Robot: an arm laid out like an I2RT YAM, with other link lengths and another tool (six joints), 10 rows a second.
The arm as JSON. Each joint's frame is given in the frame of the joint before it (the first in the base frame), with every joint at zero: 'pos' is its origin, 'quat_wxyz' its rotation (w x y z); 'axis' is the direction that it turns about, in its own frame. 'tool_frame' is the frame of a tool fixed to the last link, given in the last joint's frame.
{
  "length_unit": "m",
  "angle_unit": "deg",
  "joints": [
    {
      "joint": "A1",
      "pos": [
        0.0,
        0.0,
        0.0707
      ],
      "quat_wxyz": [
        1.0,
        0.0,
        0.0,
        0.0
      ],
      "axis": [
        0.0,
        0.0,
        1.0
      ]
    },
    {
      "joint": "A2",
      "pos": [
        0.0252,
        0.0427,
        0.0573
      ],
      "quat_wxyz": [
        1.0,
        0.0,
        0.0,
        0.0
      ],
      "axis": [
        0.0,
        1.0,
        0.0
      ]
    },
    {
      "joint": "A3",
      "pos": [
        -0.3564,
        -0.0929,
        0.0
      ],
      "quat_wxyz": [
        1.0,
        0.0,
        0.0,
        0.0
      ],
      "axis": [
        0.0,
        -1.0,
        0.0
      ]
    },
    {
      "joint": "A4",
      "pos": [
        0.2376,
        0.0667,
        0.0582
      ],
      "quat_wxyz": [
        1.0,
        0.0,
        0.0,
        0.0
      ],
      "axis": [
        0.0,
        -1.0,
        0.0
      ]
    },
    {
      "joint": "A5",
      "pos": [
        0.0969,
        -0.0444,
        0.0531
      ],
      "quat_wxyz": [
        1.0,
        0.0,
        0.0,
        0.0
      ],
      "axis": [
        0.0,
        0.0,
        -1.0
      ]
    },
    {
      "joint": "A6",
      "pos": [
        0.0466,
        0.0,
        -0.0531
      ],
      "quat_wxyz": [
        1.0,
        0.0,
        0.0,
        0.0
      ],
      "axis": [
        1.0,
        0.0,
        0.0
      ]
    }
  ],
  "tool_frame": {
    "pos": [
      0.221,
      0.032,
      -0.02
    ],
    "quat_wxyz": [
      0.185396,
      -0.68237,
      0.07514,
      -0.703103
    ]
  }
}
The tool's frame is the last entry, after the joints.
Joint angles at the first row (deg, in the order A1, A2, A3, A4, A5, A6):
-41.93, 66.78, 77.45, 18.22, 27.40, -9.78
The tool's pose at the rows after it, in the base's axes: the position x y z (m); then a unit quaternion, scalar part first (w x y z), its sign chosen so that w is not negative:
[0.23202 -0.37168 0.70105 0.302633 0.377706 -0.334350 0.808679]
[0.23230 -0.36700 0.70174 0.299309 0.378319 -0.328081 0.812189]
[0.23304 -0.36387 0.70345 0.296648 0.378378 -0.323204 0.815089]
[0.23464 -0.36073 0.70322 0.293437 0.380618 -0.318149 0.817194]
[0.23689 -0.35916 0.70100 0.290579 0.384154 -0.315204 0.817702]
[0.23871 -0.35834 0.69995 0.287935 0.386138 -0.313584 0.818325]
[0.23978 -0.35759 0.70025 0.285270 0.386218 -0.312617 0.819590]
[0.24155 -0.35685 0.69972 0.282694 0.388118 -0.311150 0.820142]
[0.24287 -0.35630 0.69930 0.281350 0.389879 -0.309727 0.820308]
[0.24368 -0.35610 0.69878 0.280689 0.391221 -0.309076 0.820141]
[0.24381 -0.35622 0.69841 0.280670 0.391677 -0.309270 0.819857]
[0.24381 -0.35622 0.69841 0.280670 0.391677 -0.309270 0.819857]
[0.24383 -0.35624 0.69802 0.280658 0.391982 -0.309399 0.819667]
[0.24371 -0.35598 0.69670 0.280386 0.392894 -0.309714 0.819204]
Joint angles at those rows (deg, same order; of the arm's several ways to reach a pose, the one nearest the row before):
-41.93, 66.00, 76.29, 18.79, 26.35, -9.78
-41.93, 65.41, 75.57, 19.29, 25.52, -9.78
-41.93, 65.14, 75.33, 19.60, 24.89, -9.76
-41.93, 64.82, 74.89, 19.79, 24.12, -9.74
-41.93, 64.62, 74.46, 19.81, 23.53, -9.67
-41.93, 64.58, 74.30, 19.77, 23.14, -9.52
-41.93, 64.58, 74.30, 19.77, 22.87, -9.28
-41.93, 64.58, 74.30, 19.62, 22.50, -9.13
-41.93, 64.58, 74.30, 19.51, 22.22, -9.10
-41.93, 64.58, 74.30, 19.40, 22.06, -9.10
-41.93, 64.58, 74.30, 19.33, 22.06, -9.10
-41.93, 64.58, 74.30, 19.33, 22.06, -9.10
-41.93, 64.55, 74.26, 19.31, 22.06, -9.10
-41.93, 64.42, 74.06, 19.24, 22.04, -9.08

